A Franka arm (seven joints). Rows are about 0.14 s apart.
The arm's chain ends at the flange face. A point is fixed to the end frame.
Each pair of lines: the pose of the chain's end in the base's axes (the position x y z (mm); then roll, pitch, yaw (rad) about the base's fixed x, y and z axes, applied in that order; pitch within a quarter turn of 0, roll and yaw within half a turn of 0), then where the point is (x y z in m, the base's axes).
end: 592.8, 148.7, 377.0, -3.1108, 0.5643, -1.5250
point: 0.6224 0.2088 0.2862
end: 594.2, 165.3, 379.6, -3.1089, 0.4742, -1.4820
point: 0.6222 0.2182 0.2840
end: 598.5, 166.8, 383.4, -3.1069, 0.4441, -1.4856
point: 0.6271 0.2167 0.2864
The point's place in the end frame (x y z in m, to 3 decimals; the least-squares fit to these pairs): -0.001 -0.029 0.109
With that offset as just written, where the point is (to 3 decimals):
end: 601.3, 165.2, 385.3, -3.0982, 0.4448, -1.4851
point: 0.631 0.215 0.289
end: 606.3, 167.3, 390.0, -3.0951, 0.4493, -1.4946
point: 0.637 0.217 0.294
